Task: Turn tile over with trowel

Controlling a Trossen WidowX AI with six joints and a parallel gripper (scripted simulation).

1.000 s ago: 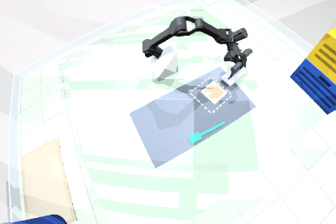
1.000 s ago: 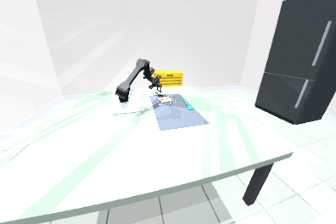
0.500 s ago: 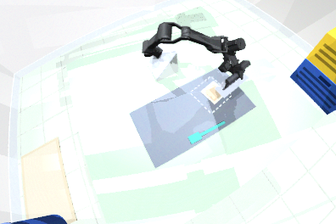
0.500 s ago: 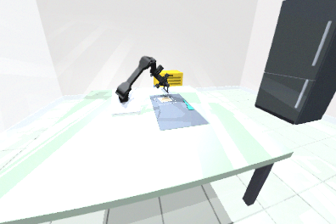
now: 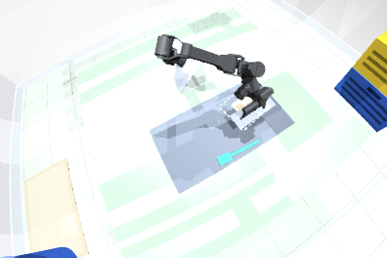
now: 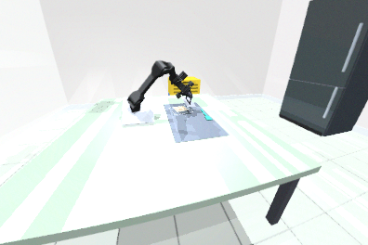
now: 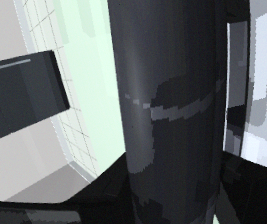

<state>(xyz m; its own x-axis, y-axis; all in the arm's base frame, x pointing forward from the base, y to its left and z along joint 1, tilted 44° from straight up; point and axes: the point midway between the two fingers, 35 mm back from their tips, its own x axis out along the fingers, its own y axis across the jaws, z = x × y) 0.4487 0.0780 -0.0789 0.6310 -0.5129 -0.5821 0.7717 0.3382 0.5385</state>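
Right now my gripper tip is 190 mm to the left of the teal trowel, 120 mm above it and 60 mm short of it. From my gripper tip the other things lie so: mat (150 mm to the right, 140 mm below, 70 mm behind); then white tile (120 mm below, 90 mm behind, 20 mm to the left).
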